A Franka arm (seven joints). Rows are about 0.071 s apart.
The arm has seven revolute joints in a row. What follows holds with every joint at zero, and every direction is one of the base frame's. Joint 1 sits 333 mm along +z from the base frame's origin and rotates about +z. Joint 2 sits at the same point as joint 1 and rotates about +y. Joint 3 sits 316 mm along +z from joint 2 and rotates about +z. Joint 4 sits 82.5 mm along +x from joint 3 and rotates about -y. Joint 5 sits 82.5 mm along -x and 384 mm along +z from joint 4 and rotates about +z. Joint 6 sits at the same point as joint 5 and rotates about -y. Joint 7 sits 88 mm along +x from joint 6 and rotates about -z. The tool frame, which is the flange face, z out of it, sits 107 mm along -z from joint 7; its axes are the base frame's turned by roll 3.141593, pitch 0 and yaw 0 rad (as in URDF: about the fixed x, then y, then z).
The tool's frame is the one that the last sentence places.
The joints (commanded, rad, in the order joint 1, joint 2, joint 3, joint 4, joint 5, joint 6, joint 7), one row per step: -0.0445, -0.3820, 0.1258, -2.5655, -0.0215, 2.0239, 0.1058; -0.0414, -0.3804, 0.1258, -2.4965, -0.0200, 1.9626, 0.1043; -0.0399, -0.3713, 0.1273, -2.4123, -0.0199, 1.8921, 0.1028; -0.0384, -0.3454, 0.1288, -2.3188, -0.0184, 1.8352, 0.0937; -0.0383, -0.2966, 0.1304, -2.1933, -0.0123, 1.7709, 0.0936; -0.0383, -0.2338, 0.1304, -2.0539, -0.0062, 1.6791, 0.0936; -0.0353, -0.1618, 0.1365, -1.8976, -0.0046, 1.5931, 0.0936; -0.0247, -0.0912, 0.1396, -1.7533, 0.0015, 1.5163, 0.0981; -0.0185, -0.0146, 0.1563, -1.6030, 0.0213, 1.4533, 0.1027; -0.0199, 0.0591, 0.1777, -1.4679, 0.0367, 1.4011, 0.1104; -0.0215, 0.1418, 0.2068, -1.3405, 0.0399, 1.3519, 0.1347; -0.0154, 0.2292, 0.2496, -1.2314, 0.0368, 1.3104, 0.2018; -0.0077, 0.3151, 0.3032, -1.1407, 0.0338, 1.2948, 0.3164
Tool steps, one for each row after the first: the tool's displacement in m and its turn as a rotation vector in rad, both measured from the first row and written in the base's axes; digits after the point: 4 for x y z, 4 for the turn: 0.0106, 0.0031, 0.0251, 0.0014, -0.0060, 0.0031; 0.0226, 0.0066, 0.0540, 0.0019, -0.0106, 0.0068; 0.0379, 0.0104, 0.0815, 0.0076, -0.0204, 0.0187; 0.0596, 0.0148, 0.1132, 0.0194, -0.0324, 0.0197; 0.0804, 0.0176, 0.1425, 0.0316, -0.0167, 0.0184; 0.1029, 0.0243, 0.1743, 0.0413, -0.0145, 0.0283; 0.1220, 0.0328, 0.2003, 0.0557, -0.0106, 0.0376; 0.1413, 0.0474, 0.2250, 0.0864, -0.0182, 0.0563; 0.1583, 0.0590, 0.2433, 0.1146, -0.0244, 0.0701; 0.1758, 0.0715, 0.2516, 0.1326, -0.0180, 0.0733; 0.1918, 0.0930, 0.2483, 0.1434, 0.0040, 0.0520; 0.2070, 0.1196, 0.2388, 0.1561, 0.0196, -0.0081
